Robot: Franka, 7 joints.
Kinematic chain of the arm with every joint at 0, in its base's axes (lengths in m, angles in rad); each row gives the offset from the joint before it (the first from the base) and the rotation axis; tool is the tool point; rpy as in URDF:
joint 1: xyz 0 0 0.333 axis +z
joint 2: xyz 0 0 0 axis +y
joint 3: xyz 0 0 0.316 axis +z
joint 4: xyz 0.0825 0 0 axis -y
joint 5: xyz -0.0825 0 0.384 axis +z
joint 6: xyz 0 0 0 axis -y
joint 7: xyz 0.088 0 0 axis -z
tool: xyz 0 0 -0.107 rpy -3.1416 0 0
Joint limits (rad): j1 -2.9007..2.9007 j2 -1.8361..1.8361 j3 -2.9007..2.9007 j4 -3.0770..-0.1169 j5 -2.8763..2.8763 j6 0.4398..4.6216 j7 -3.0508..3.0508
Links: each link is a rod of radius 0.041 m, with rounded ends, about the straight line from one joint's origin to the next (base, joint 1, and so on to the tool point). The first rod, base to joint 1, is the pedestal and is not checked.
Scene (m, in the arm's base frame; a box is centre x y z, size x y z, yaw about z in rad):
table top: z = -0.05
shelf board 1: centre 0.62 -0.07 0.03 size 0.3 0.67 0.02 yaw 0
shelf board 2: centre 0.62 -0.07 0.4 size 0.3 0.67 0.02 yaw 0
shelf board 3: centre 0.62 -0.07 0.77 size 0.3 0.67 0.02 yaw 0
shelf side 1: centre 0.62 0.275 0.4 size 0.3 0.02 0.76 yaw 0
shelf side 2: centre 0.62 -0.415 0.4 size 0.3 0.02 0.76 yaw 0
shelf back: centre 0.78 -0.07 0.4 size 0.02 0.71 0.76 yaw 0
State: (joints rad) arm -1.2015 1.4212 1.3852 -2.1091 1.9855 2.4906 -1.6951
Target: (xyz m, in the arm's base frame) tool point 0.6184 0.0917 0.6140
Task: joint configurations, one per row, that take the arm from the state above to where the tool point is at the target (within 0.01 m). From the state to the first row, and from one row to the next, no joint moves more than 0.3 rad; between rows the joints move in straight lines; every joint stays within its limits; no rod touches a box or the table.
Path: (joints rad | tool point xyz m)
1: -1.3840 1.3976 1.4124 -2.3437 2.0052 2.5516 -1.6951 | 0.4968 0.0711 0.2429
2: -1.5665 1.3741 1.4396 -2.5783 2.0248 2.6125 -1.6951 | 0.4157 0.0709 0.2430
3: -1.7490 1.3505 1.4668 -2.8129 2.0445 2.6735 -1.6951 | 0.3299 0.0793 0.2415
4: -1.6583 1.4222 1.7094 -2.7160 2.0138 2.5559 -1.6951 | 0.3759 0.0995 0.3518
5: -1.5676 1.4938 1.9521 -2.6190 1.9831 2.4384 -1.6951 | 0.3846 0.1082 0.4816
6: -1.4769 1.5655 2.1947 -2.5220 1.9524 2.3209 -1.6951 | 0.3547 0.0917 0.6140
7: -1.3393 1.4399 2.0789 -2.2650 1.9656 2.3332 -1.6951 | 0.4554 0.0928 0.6135
8: -1.2016 1.3142 1.9632 -2.0080 1.9789 2.3456 -1.6951 | 0.5450 0.0943 0.6089
9: -1.0639 1.1886 1.8475 -1.7510 1.9921 2.3580 -1.6951 | 0.6184 0.0917 0.6140

